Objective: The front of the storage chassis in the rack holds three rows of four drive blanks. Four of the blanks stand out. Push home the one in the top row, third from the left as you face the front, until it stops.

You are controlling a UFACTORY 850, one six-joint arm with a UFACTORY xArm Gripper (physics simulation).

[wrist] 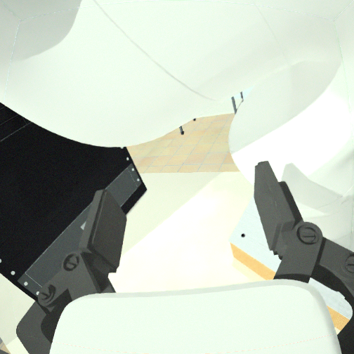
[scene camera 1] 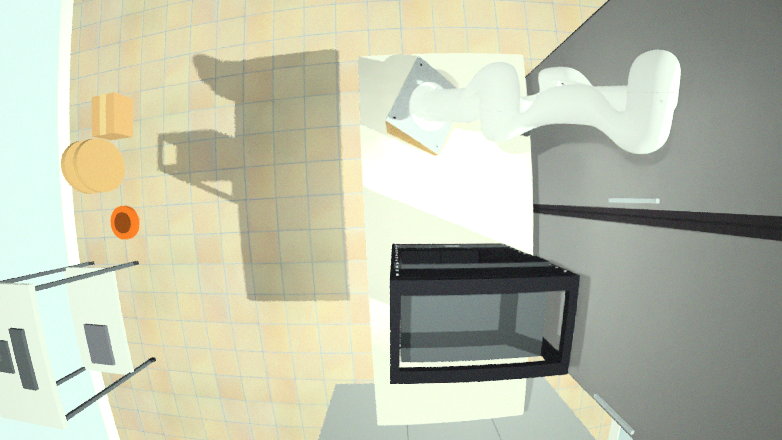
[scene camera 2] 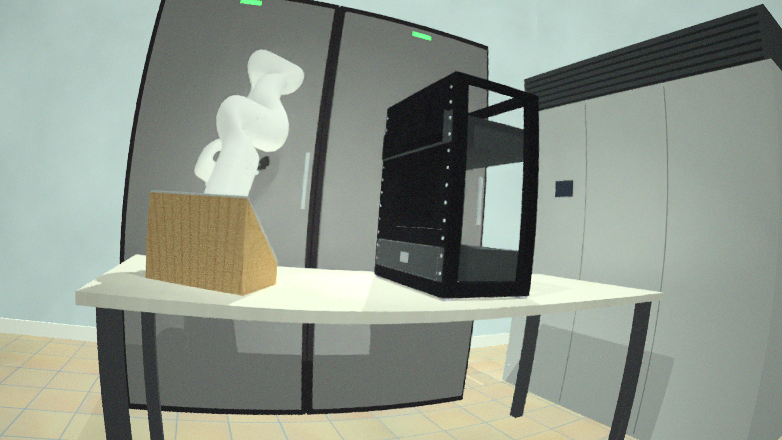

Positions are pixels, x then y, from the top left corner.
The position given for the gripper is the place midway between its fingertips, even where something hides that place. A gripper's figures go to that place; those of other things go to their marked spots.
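Scene:
You've got the gripper [wrist: 182, 192] sitting 13 cm from the lens, and then there's a black rack [wrist: 56, 177] at 58 cm from the lens.

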